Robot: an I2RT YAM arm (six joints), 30 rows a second.
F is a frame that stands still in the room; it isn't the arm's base.
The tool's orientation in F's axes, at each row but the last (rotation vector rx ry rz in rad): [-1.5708 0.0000 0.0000]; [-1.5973 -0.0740 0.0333]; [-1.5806 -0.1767 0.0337]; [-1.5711 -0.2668 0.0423]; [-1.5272 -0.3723 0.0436]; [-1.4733 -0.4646 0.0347]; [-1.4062 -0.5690 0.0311]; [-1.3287 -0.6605 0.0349]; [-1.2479 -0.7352 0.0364]
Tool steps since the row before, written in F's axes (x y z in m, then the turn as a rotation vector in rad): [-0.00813 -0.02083 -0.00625 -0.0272 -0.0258 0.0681]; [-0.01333 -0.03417 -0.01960 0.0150 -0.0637 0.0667]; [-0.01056 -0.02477 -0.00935 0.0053 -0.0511 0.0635]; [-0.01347 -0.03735 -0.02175 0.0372 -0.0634 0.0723]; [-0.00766 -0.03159 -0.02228 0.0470 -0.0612 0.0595]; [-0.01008 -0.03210 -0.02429 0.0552 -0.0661 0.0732]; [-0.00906 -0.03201 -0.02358 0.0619 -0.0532 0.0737]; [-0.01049 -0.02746 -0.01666 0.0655 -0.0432 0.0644]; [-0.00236 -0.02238 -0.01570 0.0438 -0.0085 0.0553]
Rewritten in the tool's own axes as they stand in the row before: [-0.00813 0.00625 -0.02083 -0.0272 -0.0681 -0.0258]; [-0.01612 0.02013 -0.03263 0.0123 -0.0646 -0.0664]; [-0.01457 0.00853 -0.02296 0.0041 -0.0624 -0.0526]; [-0.02343 0.01941 -0.03352 0.0339 -0.0666 -0.0710]; [-0.02005 0.01851 -0.02843 0.0410 -0.0520 -0.0715]; [-0.02567 0.01707 -0.02778 0.0508 -0.0636 -0.0784]; [-0.02744 0.01323 -0.02711 0.0613 -0.0596 -0.0692]; [-0.02629 0.00410 -0.02082 0.0642 -0.0473 -0.0628]; [-0.01858 0.00497 -0.01957 0.0572 -0.0351 -0.0233]
